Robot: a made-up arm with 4 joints.
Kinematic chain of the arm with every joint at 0, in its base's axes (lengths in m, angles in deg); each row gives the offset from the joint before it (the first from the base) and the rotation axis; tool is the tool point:
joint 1: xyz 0 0 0.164 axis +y
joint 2: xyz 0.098 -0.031 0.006 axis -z
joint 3: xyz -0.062 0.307 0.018 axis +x
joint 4: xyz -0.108 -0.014 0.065 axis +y
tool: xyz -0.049 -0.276 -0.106
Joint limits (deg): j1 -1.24..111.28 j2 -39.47..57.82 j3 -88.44..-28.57 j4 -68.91..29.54
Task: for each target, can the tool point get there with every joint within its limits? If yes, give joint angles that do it. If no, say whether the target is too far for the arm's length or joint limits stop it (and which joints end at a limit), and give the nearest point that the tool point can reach.
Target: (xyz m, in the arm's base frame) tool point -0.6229 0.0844 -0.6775
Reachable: no: too far | nearest point 0.1875 0.1934 -0.2180 | short by 0.938 m
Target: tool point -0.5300 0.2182 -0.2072
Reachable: no: joint limits stop it (at a limit: joint 1, joint 3) | nearest point -0.1447 0.0629 0.3089 | short by 0.663 m
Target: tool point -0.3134 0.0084 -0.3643
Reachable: no: joint limits stop it (at a limit: joint 1, joint 2, joint 3, joint 4) | nearest point 0.1875 0.1934 -0.2180 | short by 0.554 m
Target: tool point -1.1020 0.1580 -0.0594
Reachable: no: too far | nearest point -0.3012 0.0306 0.4714 | short by 0.969 m
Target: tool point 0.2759 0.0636 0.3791
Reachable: yes | joints 81.02 -32.10 -83.37 -21.74
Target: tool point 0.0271 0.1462 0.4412
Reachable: yes | joints 8.42 8.07 -69.04 -41.95
